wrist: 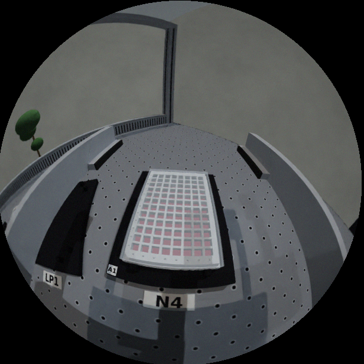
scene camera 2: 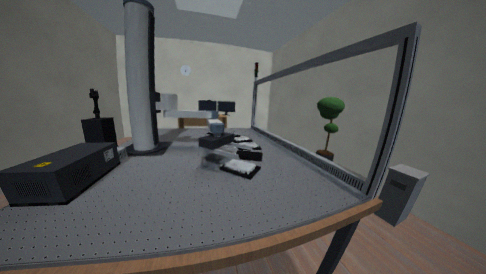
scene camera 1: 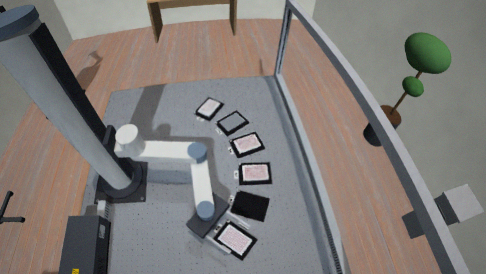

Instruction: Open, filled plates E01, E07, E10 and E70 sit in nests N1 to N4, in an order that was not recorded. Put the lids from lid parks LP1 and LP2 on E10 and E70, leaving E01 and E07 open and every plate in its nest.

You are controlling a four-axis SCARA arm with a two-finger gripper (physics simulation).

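Where they show: gripper, fingertip midpoint: [scene camera 2: 245, 152] [scene camera 1: 239, 239]; arm's base, origin of the base link: [scene camera 2: 146, 149] [scene camera 1: 122, 178].
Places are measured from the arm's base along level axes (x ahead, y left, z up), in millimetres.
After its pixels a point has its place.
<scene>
Plate E70 [scene camera 1: 234, 239] {y -377, x 565, z 41 mm} [scene camera 2: 240, 166] {y -400, x 561, z 41 mm} [wrist: 175, 215] lies flat in nest N4 [wrist: 175, 279]. A clear lid [wrist: 170, 263] sits on it, its rim showing around the plate in the wrist view. My gripper [scene camera 1: 239, 240] {y -394, x 584, z 107 mm} [wrist: 179, 132] is open and empty above N4, its fingers spread beyond the plate's sides. Lid park LP1 [scene camera 1: 250, 206] {y -225, x 662, z 23 mm} [scene camera 2: 249, 155] {y -232, x 662, z 23 mm} [wrist: 70, 235] is bare black. A greyish clear lid [scene camera 1: 233, 123] {y 278, x 648, z 30 mm} lies in the other park, LP2. Pink-filled plates stand in the two middle nests, one plate [scene camera 1: 247, 144] {y 118, x 703, z 36 mm} and another plate [scene camera 1: 255, 173] {y -62, x 714, z 38 mm}; a paler plate [scene camera 1: 209, 108] {y 411, x 516, z 35 mm} is in the far nest. Their names are unreadable.
The arm column [scene camera 1: 65, 100] {y -47, x 58, z 627 mm} [scene camera 2: 140, 75] {y -68, x 33, z 470 mm} stands at the left, with a dark control box [scene camera 1: 86, 245] {y -386, x -82, z 128 mm} [scene camera 2: 60, 167] {y -523, x -41, z 128 mm} near it. A guard frame [scene camera 1: 305, 150] {y 24, x 1005, z 59 mm} [scene camera 2: 400, 100] {y -720, x 1004, z 378 mm} runs along the right table edge. LP1 lies close beside N4.
</scene>
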